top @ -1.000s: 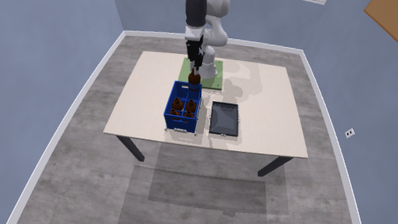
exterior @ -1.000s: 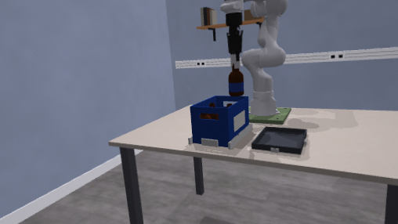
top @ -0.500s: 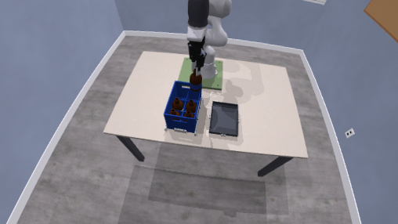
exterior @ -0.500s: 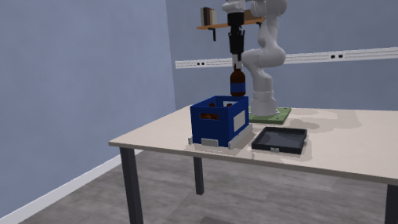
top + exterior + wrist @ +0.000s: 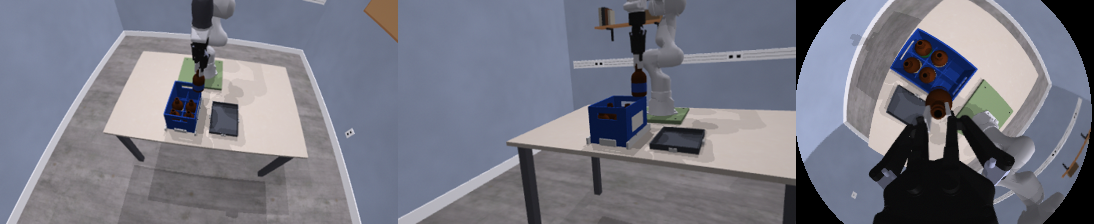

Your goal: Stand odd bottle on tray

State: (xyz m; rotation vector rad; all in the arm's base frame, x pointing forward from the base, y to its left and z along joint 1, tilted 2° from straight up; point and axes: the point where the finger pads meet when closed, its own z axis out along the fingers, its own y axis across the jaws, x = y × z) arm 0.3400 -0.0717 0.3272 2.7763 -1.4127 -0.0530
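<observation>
The bottle is 90 mm below my hand. From my hand the other things lie so: blue crate (60 mm ahead, 90 mm to the right, 270 mm below); then dark tray (100 mm ahead, 190 mm to the left, 340 mm below).
</observation>
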